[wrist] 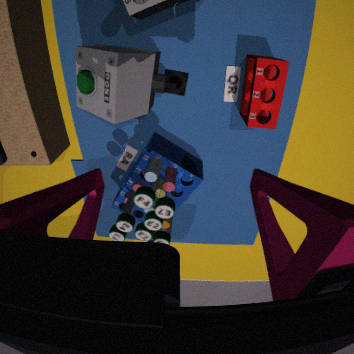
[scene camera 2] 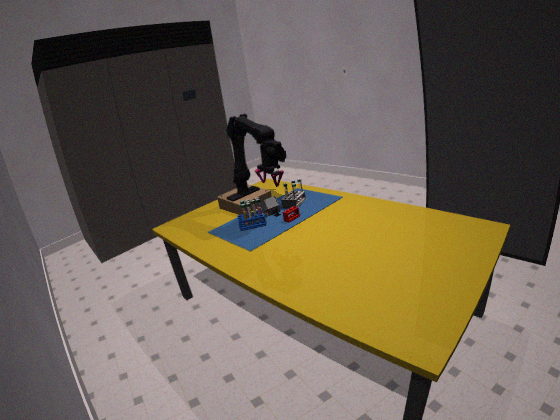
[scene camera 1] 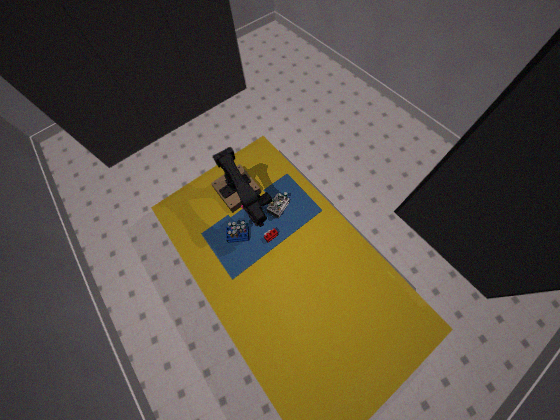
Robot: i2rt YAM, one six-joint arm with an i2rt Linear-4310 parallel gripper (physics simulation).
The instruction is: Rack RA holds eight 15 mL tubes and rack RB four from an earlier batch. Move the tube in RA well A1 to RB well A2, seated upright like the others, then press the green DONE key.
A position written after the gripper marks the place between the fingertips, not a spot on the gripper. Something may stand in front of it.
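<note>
A grey box (wrist: 116, 83) is part of the scene, and so is the gripper (wrist: 176, 176), which is open and holds nothing.
</note>
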